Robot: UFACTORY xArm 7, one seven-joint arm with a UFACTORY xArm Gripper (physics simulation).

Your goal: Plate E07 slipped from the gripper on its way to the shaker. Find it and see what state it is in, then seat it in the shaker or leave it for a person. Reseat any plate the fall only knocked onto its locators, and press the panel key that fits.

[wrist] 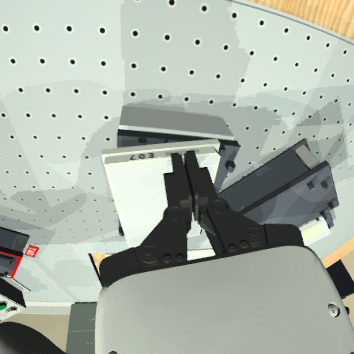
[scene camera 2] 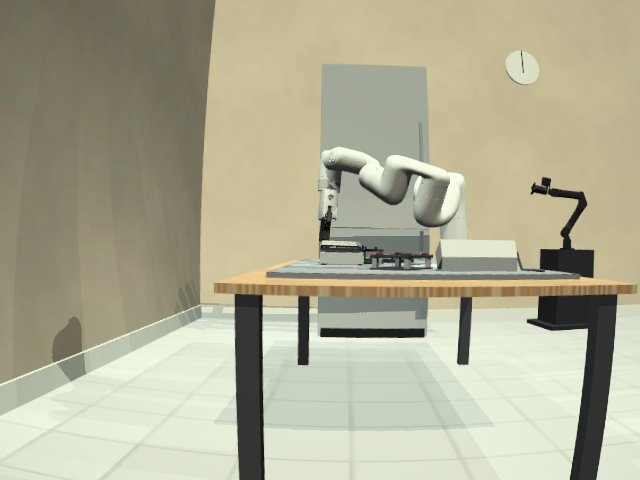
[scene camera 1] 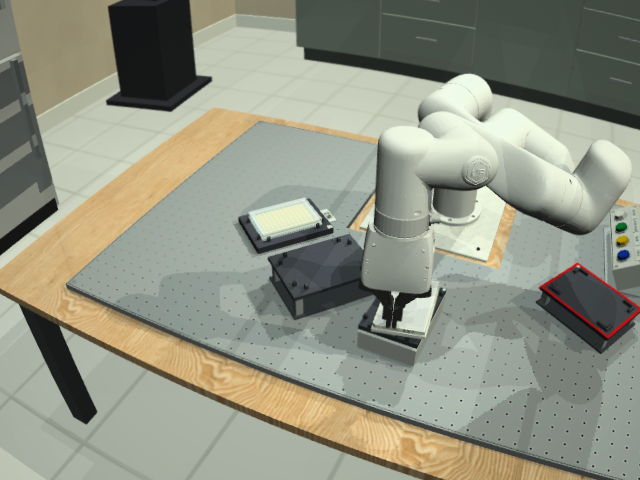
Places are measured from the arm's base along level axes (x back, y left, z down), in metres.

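Pixels of known places: gripper, fingertip midpoint: [wrist: 182, 165] [scene camera 2: 323, 241] [scene camera 1: 391, 322]; arm's base, link origin: [scene camera 1: 453, 208].
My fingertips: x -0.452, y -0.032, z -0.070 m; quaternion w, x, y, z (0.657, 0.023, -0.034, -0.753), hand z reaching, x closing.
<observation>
For each thing: its top centre in the pictures, then the offset to it from my fingertips. "spot": a spot on its surface instead.
- Plate E07, top centre: [wrist: 164, 214] [scene camera 1: 407, 299] [scene camera 2: 340, 240] dz -0.004, dx +0.053, dy +0.012 m
- shaker, surface spot: [wrist: 170, 120] [scene camera 1: 389, 349] spot: dz +0.051, dx -0.009, dy +0.003 m
- panel, top centre: [scene camera 1: 634, 229] [scene camera 2: 476, 240] dz -0.009, dx +0.395, dy +0.425 m
- clear-rimmed plate with pale yellow wells, top centre: [scene camera 1: 284, 215] [wrist: 300, 241] dz +0.044, dx +0.270, dy -0.288 m
- black nest, surface spot: [scene camera 1: 250, 233] spot: dz +0.061, dx +0.210, dy -0.338 m
Plate E07 [scene camera 1: 417, 316] [wrist: 135, 186], white with its label on the near edge, rests on top of the shaker [scene camera 1: 385, 347] [wrist: 170, 120], a low grey box with a dark top. The plate is turned askew to the shaker, and dark top shows beside it. Whether it is also tilted is hard to tell. The shaker also shows in scene camera 2 [scene camera 2: 341, 257]. My gripper [scene camera 1: 392, 324] [scene camera 2: 324, 238] [wrist: 182, 165] is shut and empty, its fingertips at the labelled edge of the plate. The panel [scene camera 1: 627, 271] [scene camera 2: 475, 254] has white, green, yellow and blue keys.
A raised dark stand [scene camera 1: 320, 266] [wrist: 280, 192] is close beside the shaker. Behind it, a clear-rimmed plate with pale yellow wells [scene camera 1: 285, 218] lies on a black nest [scene camera 1: 250, 233]. A red-bordered dark stand [scene camera 1: 589, 299] [scene camera 2: 403, 255] is near the panel.
</observation>
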